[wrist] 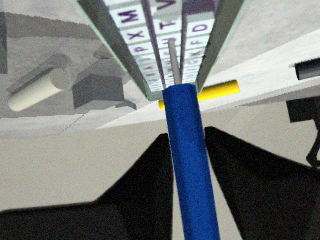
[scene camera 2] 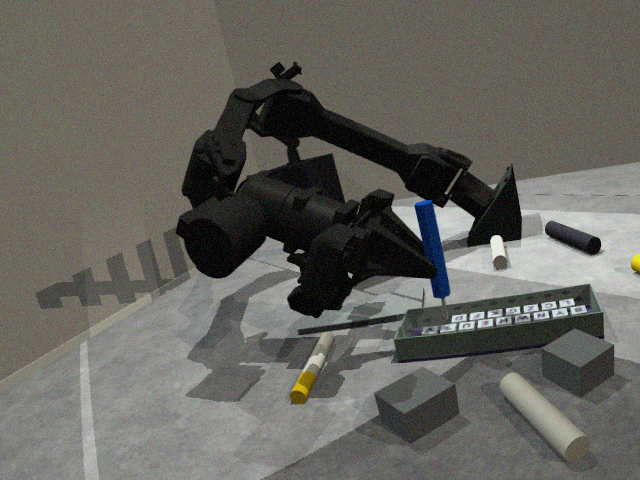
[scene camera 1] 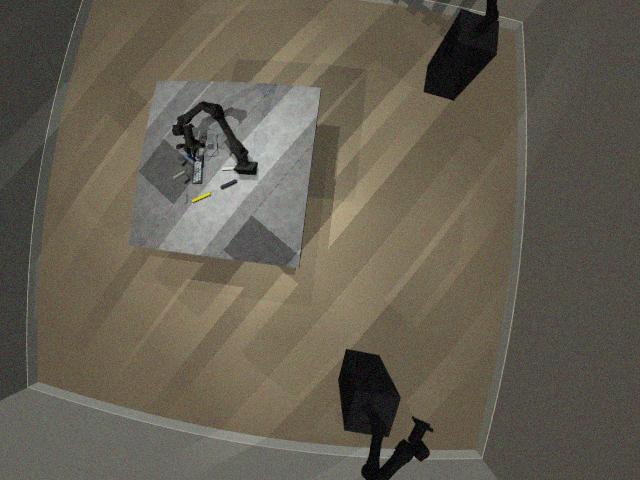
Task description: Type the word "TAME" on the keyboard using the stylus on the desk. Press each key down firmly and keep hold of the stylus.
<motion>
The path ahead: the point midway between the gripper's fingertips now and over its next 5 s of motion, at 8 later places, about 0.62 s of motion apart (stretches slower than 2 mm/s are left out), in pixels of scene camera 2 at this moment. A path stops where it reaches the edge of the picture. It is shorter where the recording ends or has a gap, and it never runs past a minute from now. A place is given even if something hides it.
My gripper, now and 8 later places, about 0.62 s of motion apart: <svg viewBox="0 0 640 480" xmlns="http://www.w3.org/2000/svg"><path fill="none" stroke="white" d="M437 269L439 276L440 280L435 246L491 244L500 259L501 271L503 278L498 243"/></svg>
</motion>
